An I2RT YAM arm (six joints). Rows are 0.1 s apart.
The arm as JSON. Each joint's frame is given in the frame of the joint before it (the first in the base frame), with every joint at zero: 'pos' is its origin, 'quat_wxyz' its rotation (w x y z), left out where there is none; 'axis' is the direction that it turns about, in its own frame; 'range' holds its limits. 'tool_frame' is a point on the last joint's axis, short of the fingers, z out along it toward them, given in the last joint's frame.
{
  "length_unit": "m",
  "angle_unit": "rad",
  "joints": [
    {
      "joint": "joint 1",
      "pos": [
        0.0,
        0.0,
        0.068
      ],
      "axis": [
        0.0,
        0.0,
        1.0
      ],
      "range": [
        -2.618,
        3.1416
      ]
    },
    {
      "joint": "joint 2",
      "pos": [
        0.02,
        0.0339,
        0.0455
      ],
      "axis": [
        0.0,
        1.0,
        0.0
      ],
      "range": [
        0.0,
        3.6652
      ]
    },
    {
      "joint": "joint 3",
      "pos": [
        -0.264,
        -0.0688,
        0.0
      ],
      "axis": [
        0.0,
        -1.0,
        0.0
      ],
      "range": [
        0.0,
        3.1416
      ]
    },
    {
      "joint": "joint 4",
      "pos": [
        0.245,
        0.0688,
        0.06
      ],
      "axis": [
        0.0,
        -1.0,
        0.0
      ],
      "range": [
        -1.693,
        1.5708
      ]
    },
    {
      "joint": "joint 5",
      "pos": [
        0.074,
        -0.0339,
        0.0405
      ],
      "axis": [
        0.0,
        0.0,
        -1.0
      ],
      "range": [
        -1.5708,
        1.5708
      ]
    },
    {
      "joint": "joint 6",
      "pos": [
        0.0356,
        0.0,
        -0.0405
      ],
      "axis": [
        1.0,
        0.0,
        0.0
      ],
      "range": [
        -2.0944,
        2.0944
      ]
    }
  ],
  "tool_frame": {
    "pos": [
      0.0,
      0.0,
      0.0
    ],
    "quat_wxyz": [
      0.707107,
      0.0,
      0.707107,
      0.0
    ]
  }
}
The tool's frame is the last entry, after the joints.
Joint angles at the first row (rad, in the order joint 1, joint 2, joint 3, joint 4, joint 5, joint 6):
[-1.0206, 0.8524, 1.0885, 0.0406, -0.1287, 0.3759]
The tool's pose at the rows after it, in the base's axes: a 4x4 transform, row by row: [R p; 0 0 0 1], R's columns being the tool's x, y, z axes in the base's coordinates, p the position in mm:
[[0.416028 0.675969 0.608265 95.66], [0.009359 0.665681 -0.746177 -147.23], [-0.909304 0.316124 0.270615 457.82], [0 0 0 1]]
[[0.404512 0.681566 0.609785 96.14], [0.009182 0.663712 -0.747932 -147.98], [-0.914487 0.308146 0.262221 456.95], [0 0 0 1]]
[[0.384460 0.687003 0.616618 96.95], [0.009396 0.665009 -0.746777 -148.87], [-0.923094 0.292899 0.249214 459.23], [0 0 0 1]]
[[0.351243 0.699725 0.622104 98.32], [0.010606 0.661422 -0.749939 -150.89], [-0.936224 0.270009 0.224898 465.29], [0 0 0 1]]
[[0.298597 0.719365 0.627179 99.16], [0.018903 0.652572 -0.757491 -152.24], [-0.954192 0.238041 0.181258 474.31], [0 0 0 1]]
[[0.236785 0.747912 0.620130 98.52], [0.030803 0.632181 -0.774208 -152.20], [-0.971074 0.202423 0.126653 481.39], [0 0 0 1]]
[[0.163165 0.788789 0.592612 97.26], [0.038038 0.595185 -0.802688 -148.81], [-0.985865 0.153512 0.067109 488.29], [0 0 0 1]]
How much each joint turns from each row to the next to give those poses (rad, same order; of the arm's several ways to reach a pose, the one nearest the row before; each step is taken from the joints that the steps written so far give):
[0.0000, 0.0000, 0.0004, -0.0007, -0.0001, -0.0049]
[0.0000, 0.0023, 0.0008, -0.0073, -0.0003, -0.0107]
[0.0000, 0.0095, 0.0187, -0.0225, -0.0065, -0.0179]
[0.0000, 0.0222, 0.0446, -0.0477, -0.0030, -0.0294]
[0.0000, 0.0286, 0.0706, -0.0870, -0.0005, -0.0427]
[0.0000, 0.0225, 0.0675, -0.1011, 0.0149, -0.0489]
[0.0145, 0.0164, 0.0698, -0.1140, 0.0531, -0.0621]

